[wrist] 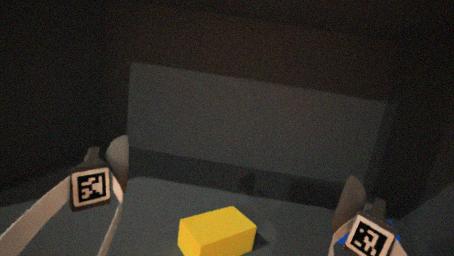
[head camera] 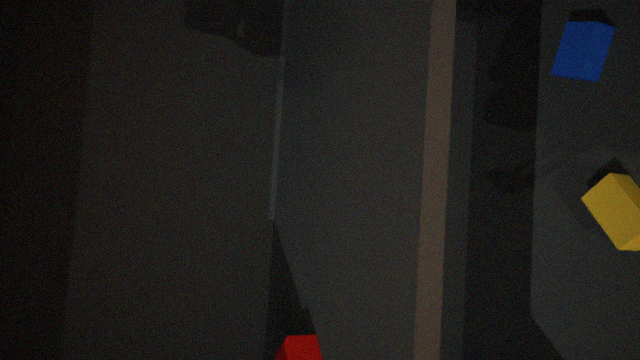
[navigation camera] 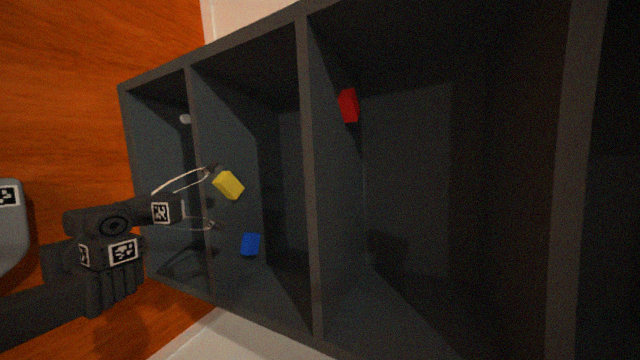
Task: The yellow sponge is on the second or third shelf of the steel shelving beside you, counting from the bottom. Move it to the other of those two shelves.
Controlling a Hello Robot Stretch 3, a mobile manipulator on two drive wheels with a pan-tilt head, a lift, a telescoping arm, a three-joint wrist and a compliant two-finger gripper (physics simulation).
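Places are measured from the robot's base along level axes (x right, y ahead, z up), in centimetres.
Pixels of known places: gripper, fingertip midpoint: (wrist: 232,174) (navigation camera: 225,195).
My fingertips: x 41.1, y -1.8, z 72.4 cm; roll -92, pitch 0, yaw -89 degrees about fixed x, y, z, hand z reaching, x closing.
Behind a point stands the place of what it marks.
The yellow sponge (head camera: 612,212) @[x 56.0, y -0.6, z 57.9 cm] (navigation camera: 228,185) @[x 53.8, y -0.6, z 57.9 cm] (wrist: 217,232) @[x 53.6, y -0.9, z 57.9 cm] lies on the second shelf from the bottom of the steel shelving (head camera: 436,175) @[x 47.4, y -2.7, z 97.3 cm] (navigation camera: 308,175) @[x 47.2, y 3.4, z 97.2 cm]. The navigation view shows the shelving turned on its side, with the floor at the left. My gripper (navigation camera: 210,199) (wrist: 232,174) @[x 41.1, y -1.8, z 72.4 cm] is open wide and empty, its fingertips at the front of the second shelf's opening. The sponge lies beyond the fingertips, low between the two fingers in the wrist view, not touching them. The head camera view does not show the gripper.
A blue block (head camera: 582,50) @[x 63.1, y -27.1, z 57.9 cm] (navigation camera: 250,244) @[x 62.7, y -27.0, z 57.9 cm] (wrist: 343,240) @[x 63.1, y -23.4, z 54.2 cm] lies beside the sponge on the same shelf, partly behind the right finger in the wrist view. A red block (head camera: 301,348) @[x 68.6, y 21.7, z 101.9 cm] (navigation camera: 349,105) @[x 65.7, y 24.8, z 102.5 cm] is on the third shelf. A white object (navigation camera: 185,118) @[x 68.0, y 33.0, z 10.0 cm] is on the bottom shelf.
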